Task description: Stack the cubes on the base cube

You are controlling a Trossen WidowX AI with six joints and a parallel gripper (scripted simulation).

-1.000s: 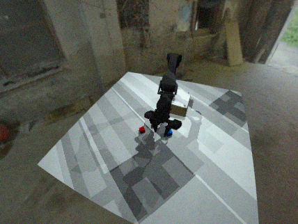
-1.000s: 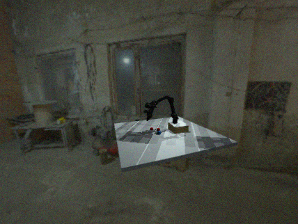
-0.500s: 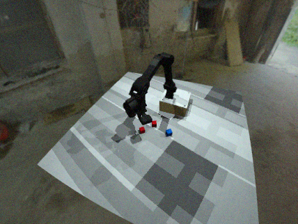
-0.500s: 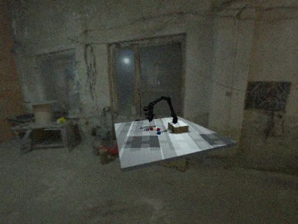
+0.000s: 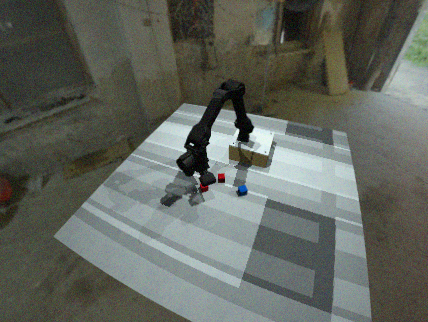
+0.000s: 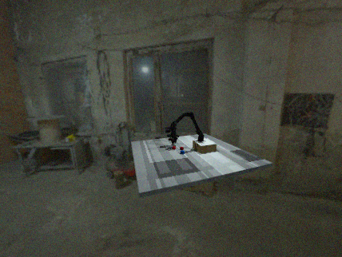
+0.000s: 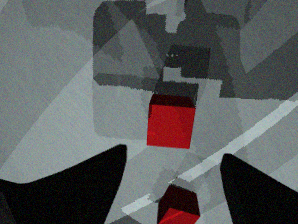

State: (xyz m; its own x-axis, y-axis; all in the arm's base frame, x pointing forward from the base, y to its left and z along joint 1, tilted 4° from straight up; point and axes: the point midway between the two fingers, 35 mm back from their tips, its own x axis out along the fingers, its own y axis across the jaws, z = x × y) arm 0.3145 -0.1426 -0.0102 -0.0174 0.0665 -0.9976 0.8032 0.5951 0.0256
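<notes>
My gripper tip is now 2 cm past the blue base cube, 19 cm to the right of it and 5 cm above it.
</notes>
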